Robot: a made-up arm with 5 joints. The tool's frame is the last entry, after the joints.
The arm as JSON. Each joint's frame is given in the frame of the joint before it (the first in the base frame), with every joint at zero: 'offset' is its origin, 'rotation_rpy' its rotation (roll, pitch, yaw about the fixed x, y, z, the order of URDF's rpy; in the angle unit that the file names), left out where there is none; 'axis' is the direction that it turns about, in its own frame. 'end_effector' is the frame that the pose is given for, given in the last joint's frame.
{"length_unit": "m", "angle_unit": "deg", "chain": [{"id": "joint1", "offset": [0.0, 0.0, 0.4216], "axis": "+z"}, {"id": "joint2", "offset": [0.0, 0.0, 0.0], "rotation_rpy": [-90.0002, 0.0, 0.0], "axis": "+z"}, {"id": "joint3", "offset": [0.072, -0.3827, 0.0], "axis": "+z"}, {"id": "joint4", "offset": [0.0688, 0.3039, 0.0], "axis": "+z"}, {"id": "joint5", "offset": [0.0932, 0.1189, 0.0], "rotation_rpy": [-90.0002, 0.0, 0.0], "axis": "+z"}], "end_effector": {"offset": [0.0, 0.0, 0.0]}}
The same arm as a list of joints. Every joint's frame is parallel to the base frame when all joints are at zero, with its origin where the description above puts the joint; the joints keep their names.
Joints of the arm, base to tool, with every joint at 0 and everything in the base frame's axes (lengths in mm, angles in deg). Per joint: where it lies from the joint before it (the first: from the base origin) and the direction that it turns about. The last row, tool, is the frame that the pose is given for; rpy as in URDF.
joint1: offset 0.0 0.0 421.6 axis 0 0 1
joint2: offset 0.0 0.0 0.0 axis 0 1 0
joint3: offset 72.0 0.0 382.7 axis 0 1 0
joint4: offset 68.8 0.0 -303.9 axis 0 1 0
joint5: offset 93.2 0.0 -118.9 axis 0 0 -1
tool: offset 0.0 0.0 0.0 rpy 180.00 0.00 0.00

